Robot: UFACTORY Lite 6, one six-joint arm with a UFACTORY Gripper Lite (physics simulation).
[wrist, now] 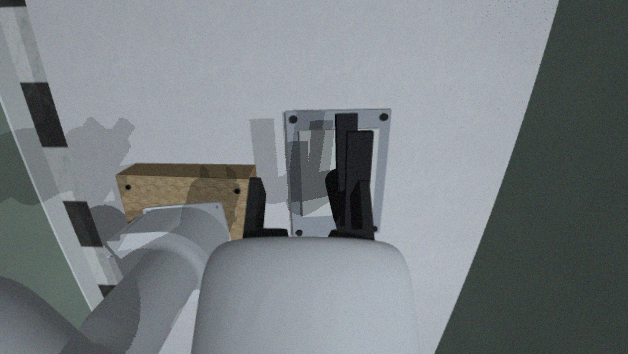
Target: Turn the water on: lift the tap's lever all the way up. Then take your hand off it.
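Note:
The black tap stands by the grey rectangular frame, right of centre in the wrist view. Its two long black bars point up the picture, nearly parallel and partly overlapping. The nearer, right-hand bar looks like the lever; its height is hard to judge from above. My gripper is open, with its fingers wide apart and no object held between them. The right finger overlaps the lower end of the lever and hides part of the tap; contact cannot be told. The left finger is well left of the tap, beside the wooden block.
The grey frame has dark screws at its corners. A wooden block lies to the left, under the robot's grey arm. A black and white strip runs along the left table edge. The right table edge borders dark green floor.

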